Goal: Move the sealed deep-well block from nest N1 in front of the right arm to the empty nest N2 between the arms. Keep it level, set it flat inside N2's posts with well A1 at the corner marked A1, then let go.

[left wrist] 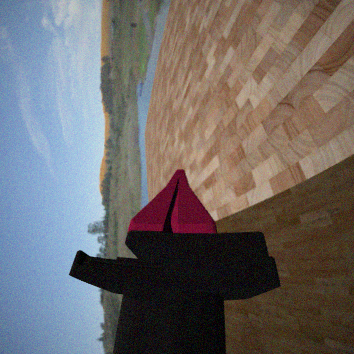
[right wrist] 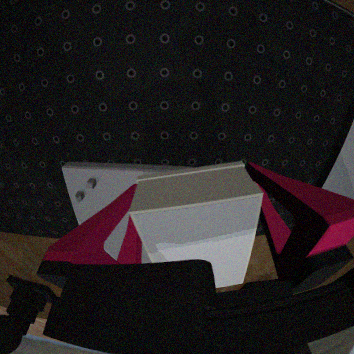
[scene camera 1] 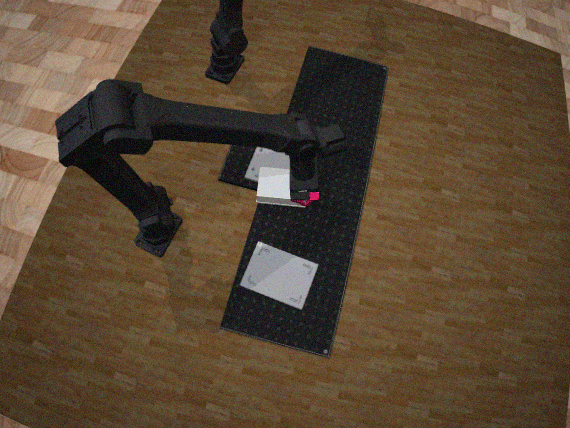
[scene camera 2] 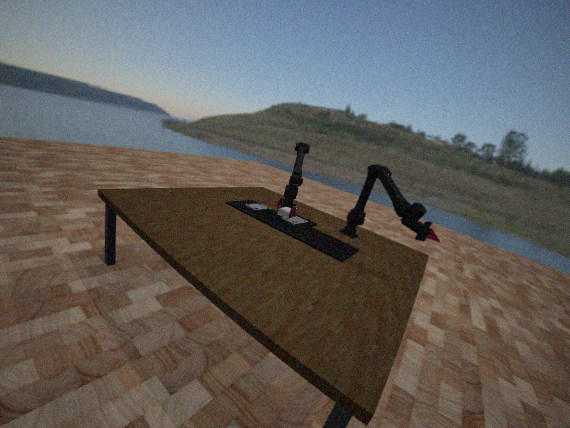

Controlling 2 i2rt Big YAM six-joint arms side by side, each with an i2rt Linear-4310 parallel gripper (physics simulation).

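Places are measured from the left arm's base along level axes (x ahead, y left, z up), in metres.
Pixels of known places: left gripper, fingertip midpoint: (left wrist: 180,173) (scene camera 2: 439,241); right gripper, fingertip midpoint: (right wrist: 191,179) (scene camera 1: 305,190) (scene camera 2: 282,214); left arm's base, link origin: (right wrist: 33,287) (scene camera 1: 225,67) (scene camera 2: 348,234); right arm's base, link origin: (scene camera 1: 159,231).
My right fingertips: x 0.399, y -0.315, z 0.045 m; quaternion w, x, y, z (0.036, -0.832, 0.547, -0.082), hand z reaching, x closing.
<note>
For each thing: its middle in the pictures, then the offset to it from my right fingertips. Level surfaces: height alone.
- white deep-well block, body centre: (right wrist: 198,240) (scene camera 1: 282,187) (scene camera 2: 286,212) dz +0.009, dx -0.057, dy -0.018 m
- Nest N2, body centre: (right wrist: 131,232) (scene camera 1: 280,167) (scene camera 2: 295,219) dz -0.021, dx -0.090, dy +0.047 m
- Nest N1, body centre: (scene camera 1: 279,275) (scene camera 2: 258,206) dz -0.023, dx +0.026, dy -0.226 m
- black perforated board, surface height: dz -0.032 m
- wooden table, surface height: dz -0.045 m
The white deep-well block (scene camera 1: 273,182) (scene camera 2: 284,212) (right wrist: 195,207) is between the fingers of my right gripper (scene camera 1: 301,196) (scene camera 2: 285,208) (right wrist: 191,179), which is shut on it. It hangs a little above nest N2 and overlaps part of it from above, turned slightly against the plate's edge in the right wrist view. Nest N2 (scene camera 1: 270,159) (scene camera 2: 297,220) (right wrist: 82,172) is a light plate; two of its posts show in the right wrist view, the rest are hidden. The A1 marks cannot be read. My left gripper (scene camera 2: 434,236) (left wrist: 180,173) is shut and empty, far from the block.
Nest N1 (scene camera 1: 279,275) (scene camera 2: 256,206) (right wrist: 345,167), a light plate with corner brackets, carries no block. Both nests are on the black perforated board (scene camera 1: 345,200) (scene camera 2: 320,242) (right wrist: 165,90) on the wooden table (scene camera 1: 450,225) (scene camera 2: 300,280). The left arm's base (scene camera 1: 225,69) (scene camera 2: 350,231) stands beside the board.
</note>
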